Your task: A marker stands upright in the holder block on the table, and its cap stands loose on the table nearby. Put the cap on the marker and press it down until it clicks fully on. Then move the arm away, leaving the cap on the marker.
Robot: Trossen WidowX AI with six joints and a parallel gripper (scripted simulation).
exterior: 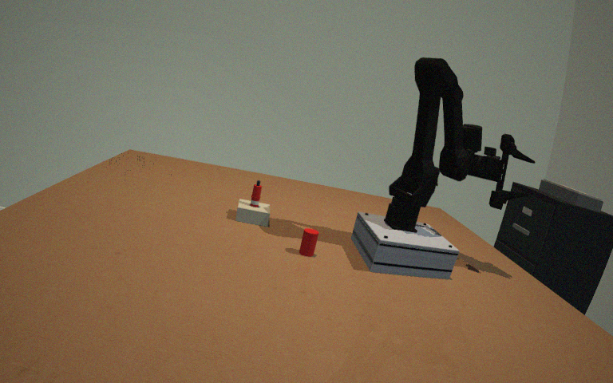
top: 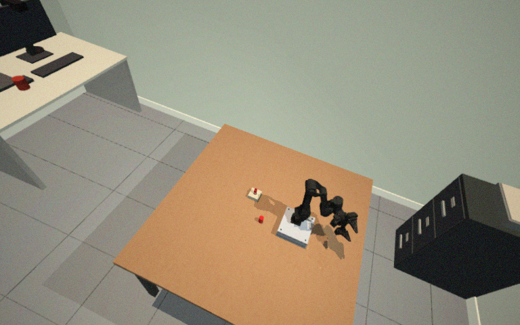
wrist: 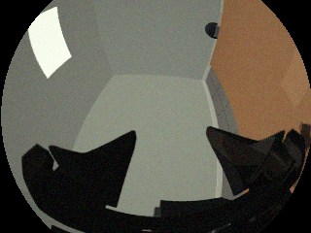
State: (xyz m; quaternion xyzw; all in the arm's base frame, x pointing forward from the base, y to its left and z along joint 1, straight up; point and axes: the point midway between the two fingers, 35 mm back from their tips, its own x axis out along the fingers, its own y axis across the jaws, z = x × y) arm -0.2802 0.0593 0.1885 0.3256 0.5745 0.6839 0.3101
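Now: the red cap 510 mm ahead of my gripper tip, 240 mm below it and 20 mm to the right of it. Also, from my gripper tip: holder block 620 mm ahead, 240 mm below, 190 mm to the right.
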